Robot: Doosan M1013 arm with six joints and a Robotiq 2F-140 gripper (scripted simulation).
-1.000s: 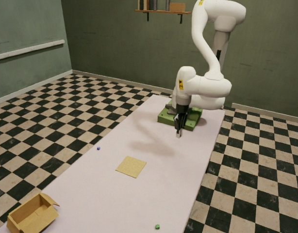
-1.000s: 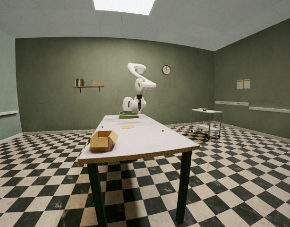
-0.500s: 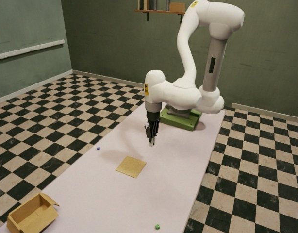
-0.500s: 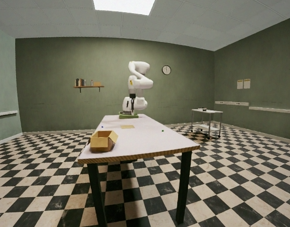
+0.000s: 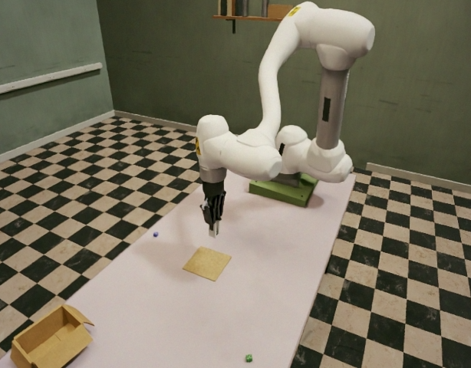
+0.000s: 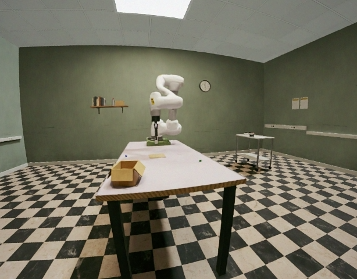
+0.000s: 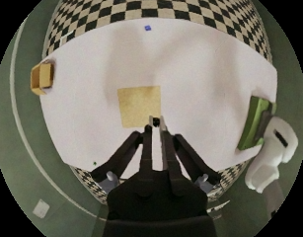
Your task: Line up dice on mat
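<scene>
The yellow mat is 5 cm ahead of my hand, 1 cm to the right of it and 14 cm below it. Round my hand: green die (35 cm ahead, 26 cm to the left, 13 cm below); black die (3 cm below); blue die (1 cm behind, 28 cm to the right, 13 cm below).
</scene>
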